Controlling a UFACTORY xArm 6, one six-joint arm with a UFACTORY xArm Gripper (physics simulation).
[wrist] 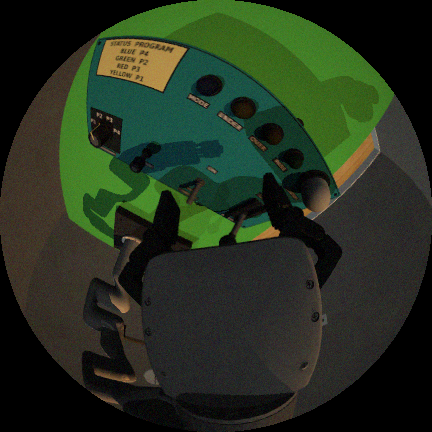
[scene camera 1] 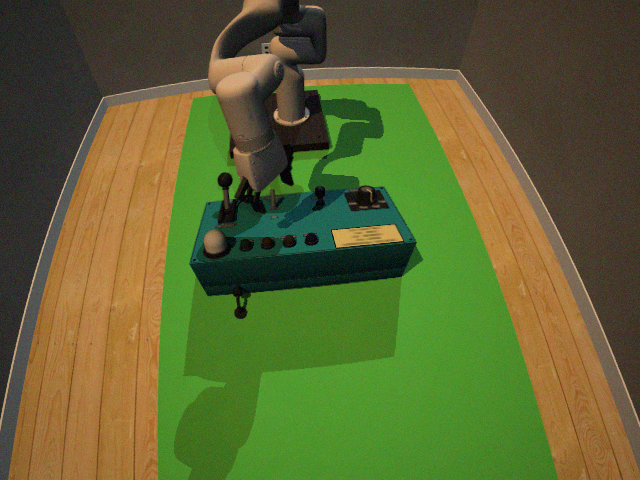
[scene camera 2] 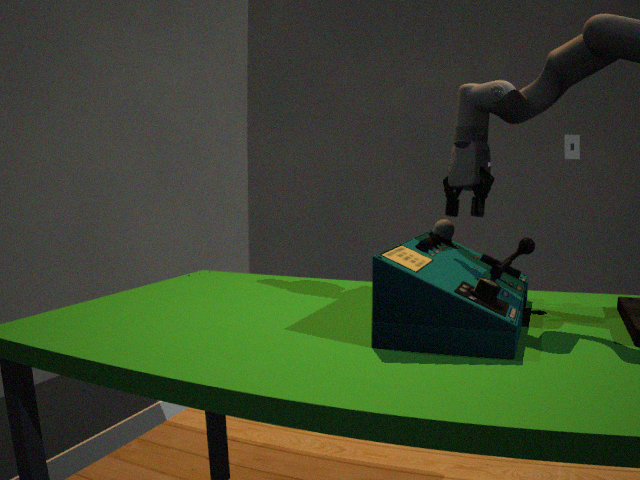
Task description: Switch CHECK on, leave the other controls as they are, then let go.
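The teal console stands on the green table. No CHECK label is readable. A slim metal toggle sits mid-row at its robot-side edge, with a small blurred label facing it; I cannot tell which way it is switched. My gripper is open and empty, above the console. In the wrist view the toggle shows between the fingers, nearer the left one. The ball-topped lever stands beside the toggle, near the other finger.
A black knobbed switch and a rotary selector lie farther along the row. A pale dome and several round caps, including one by MODE, line the opposite edge, with a yellow placard.
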